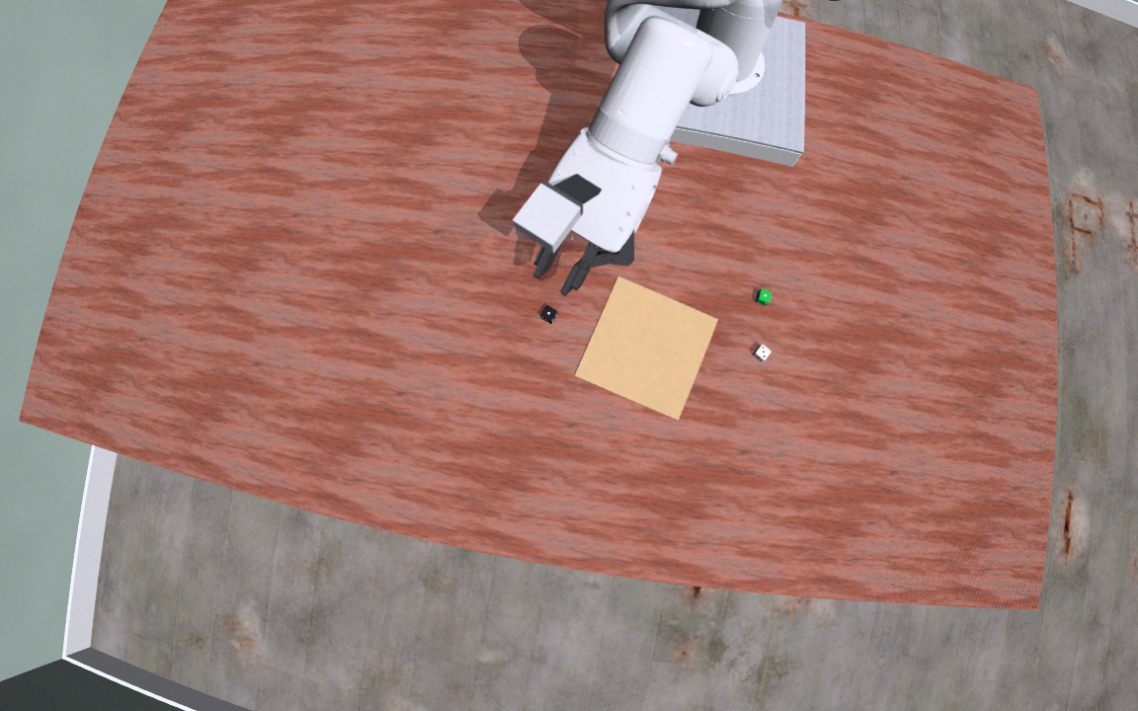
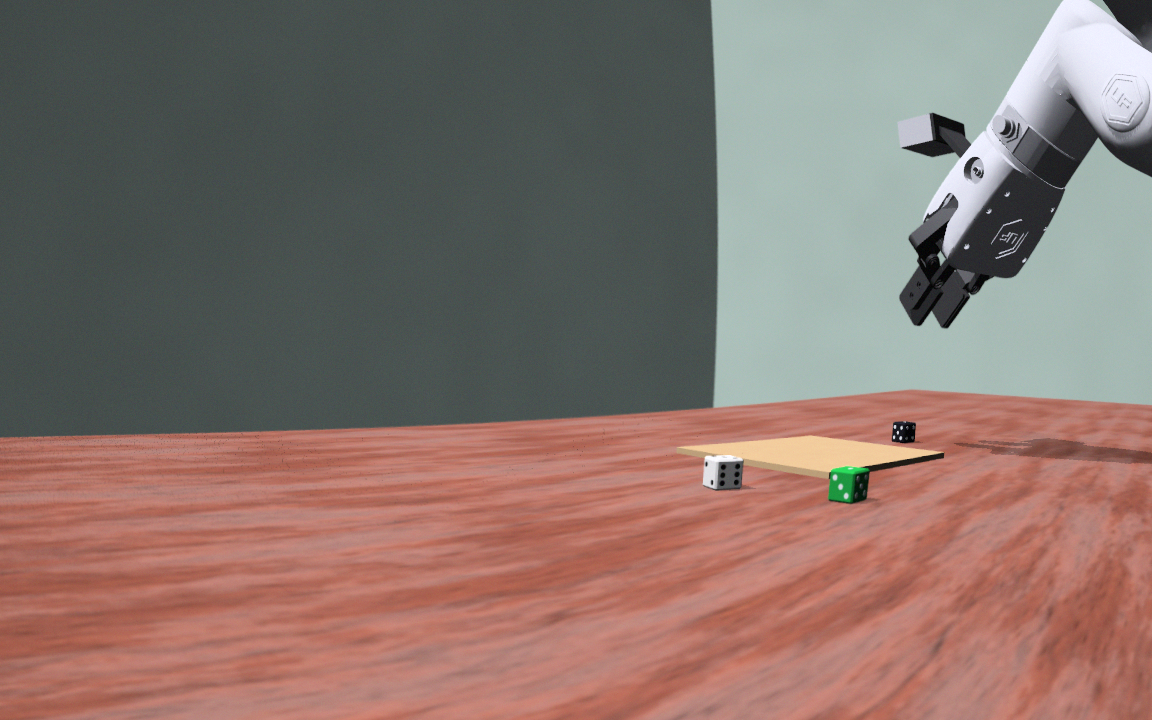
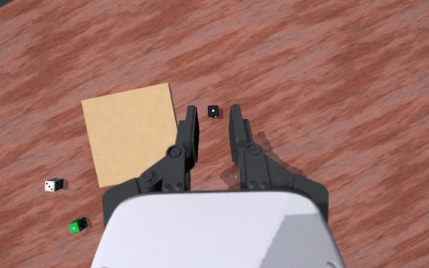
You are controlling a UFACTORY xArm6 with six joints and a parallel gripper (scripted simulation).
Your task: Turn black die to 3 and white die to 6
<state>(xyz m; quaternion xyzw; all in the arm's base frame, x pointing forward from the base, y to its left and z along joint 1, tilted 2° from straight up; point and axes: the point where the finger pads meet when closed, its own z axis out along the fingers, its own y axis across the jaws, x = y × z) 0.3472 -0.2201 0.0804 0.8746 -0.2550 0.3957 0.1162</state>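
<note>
Right now my hand is 110 mm above the black die, 30 mm short of it and 20 mm to the left of it. The rest, counted from my hand: green die 260 mm to the left, 110 mm below; then white die 260 mm to the left, 110 mm below, 70 mm ahead; then tan mat 120 mm below, 110 mm to the left, 70 mm ahead.
</note>
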